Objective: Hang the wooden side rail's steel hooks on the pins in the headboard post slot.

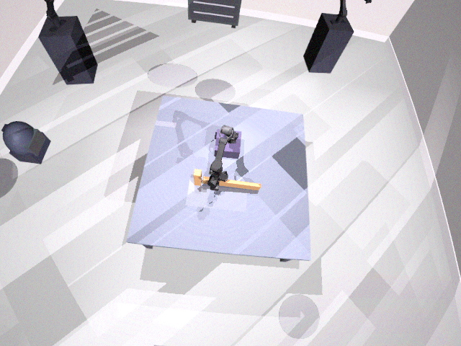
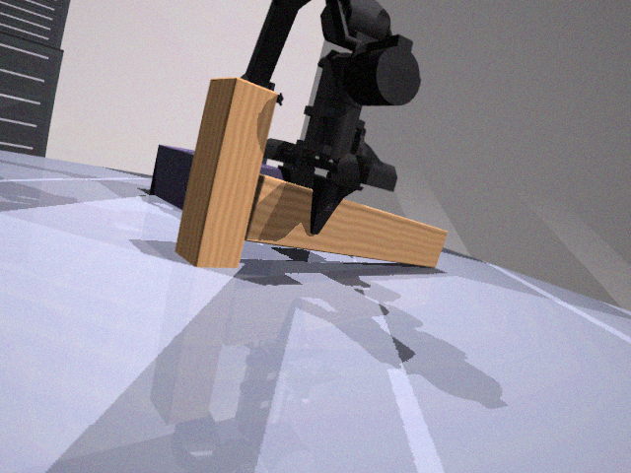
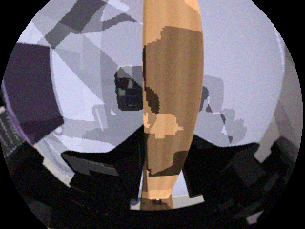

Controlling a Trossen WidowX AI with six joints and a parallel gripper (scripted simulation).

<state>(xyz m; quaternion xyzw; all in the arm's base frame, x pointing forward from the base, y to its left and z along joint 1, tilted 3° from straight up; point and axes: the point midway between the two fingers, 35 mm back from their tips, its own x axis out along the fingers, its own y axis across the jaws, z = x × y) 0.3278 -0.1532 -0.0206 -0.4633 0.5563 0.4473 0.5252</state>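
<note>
Right now my gripper tip is 120 mm to the left of the wooden headboard post, 40 mm below it and 20 mm past it.
</note>
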